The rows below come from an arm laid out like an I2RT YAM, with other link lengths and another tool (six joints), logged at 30 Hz.
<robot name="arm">
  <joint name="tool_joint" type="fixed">
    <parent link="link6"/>
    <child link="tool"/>
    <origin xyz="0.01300 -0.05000 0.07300" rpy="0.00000 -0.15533 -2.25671"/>
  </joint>
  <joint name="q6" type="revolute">
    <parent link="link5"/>
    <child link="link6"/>
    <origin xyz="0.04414 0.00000 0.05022" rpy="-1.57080 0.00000 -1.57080"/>
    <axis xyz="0 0 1"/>
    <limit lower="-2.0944" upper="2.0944"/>
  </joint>
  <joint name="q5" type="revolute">
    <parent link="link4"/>
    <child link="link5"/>
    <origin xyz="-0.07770 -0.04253 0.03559" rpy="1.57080 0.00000 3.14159"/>
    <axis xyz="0 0 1"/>
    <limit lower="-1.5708" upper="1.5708"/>
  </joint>
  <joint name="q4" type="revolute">
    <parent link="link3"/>
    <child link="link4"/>
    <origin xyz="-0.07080 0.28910 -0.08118" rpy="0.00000 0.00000 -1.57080"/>
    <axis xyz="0 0 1"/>
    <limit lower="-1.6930" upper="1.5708"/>
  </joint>
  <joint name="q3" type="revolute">
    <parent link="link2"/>
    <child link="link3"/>
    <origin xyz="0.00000 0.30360 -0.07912" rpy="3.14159 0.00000 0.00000"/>
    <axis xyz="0 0 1"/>
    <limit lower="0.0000" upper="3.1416"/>
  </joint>
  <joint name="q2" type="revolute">
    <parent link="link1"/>
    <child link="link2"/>
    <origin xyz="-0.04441 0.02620 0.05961" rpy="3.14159 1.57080 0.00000"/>
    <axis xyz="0 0 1"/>
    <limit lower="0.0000" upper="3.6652"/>
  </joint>
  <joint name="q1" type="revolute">
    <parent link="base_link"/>
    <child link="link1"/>
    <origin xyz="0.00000 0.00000 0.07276" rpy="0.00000 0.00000 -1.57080"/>
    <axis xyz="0 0 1"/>
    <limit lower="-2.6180" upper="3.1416"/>
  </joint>
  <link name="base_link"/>
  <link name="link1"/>
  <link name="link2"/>
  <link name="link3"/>
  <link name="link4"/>
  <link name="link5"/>
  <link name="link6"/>
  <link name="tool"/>
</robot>
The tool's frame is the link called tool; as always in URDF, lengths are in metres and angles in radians.
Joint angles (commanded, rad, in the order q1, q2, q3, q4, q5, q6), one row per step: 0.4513 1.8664 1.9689 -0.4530 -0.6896 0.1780; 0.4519 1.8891 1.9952 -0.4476 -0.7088 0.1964; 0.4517 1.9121 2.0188 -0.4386 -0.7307 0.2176; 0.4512 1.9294 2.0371 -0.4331 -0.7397 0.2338; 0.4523 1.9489 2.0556 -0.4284 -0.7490 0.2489; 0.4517 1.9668 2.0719 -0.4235 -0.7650 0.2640; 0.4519 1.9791 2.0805 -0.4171 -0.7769 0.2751; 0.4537 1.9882 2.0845 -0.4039 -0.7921 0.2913; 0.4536 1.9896 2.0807 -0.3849 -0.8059 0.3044; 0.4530 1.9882 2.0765 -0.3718 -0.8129 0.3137; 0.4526 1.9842 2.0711 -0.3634 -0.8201 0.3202; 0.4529 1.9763 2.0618 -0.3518 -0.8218 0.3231
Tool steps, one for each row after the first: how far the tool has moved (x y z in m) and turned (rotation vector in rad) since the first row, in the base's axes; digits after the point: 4 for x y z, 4 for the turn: 0.0035 0.0044 0.0012 0.0165 0.0112 0.0139; 0.0071 0.0086 0.0017 0.0347 0.0248 0.0291; 0.0106 0.0113 0.0018 0.0457 0.0349 0.0332; 0.0141 0.0150 0.0006 0.0551 0.0467 0.0395; 0.0169 0.0177 -0.0005 0.0659 0.0599 0.0505; 0.0188 0.0200 -0.0019 0.0738 0.0694 0.0594; 0.0193 0.0230 -0.0025 0.0862 0.0793 0.0723; 0.0192 0.0243 -0.0016 0.0993 0.0810 0.0831; 0.0190 0.0246 -0.0004 0.1080 0.0812 0.0877; 0.0178 0.0245 0.0009 0.1145 0.0819 0.0932; 0.0163 0.0242 0.0028 0.1198 0.0755 0.0952
